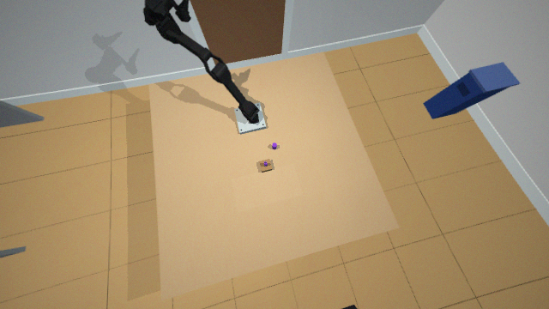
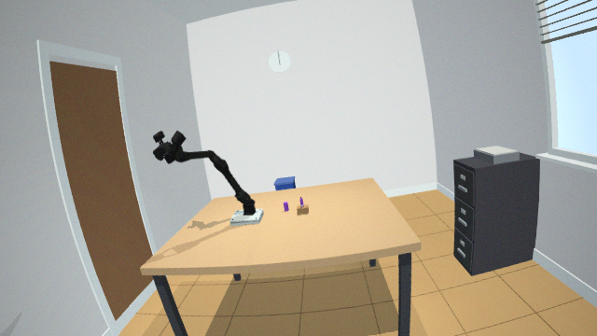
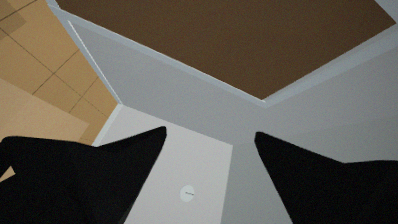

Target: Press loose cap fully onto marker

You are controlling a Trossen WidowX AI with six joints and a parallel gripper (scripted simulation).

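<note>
My gripper tip is 610 mm short of the purple cap, 510 mm above it and 320 mm to the right of it. From my gripper tip the other things lie so: holder block (720 mm ahead, 520 mm below, 250 mm to the left).
</note>
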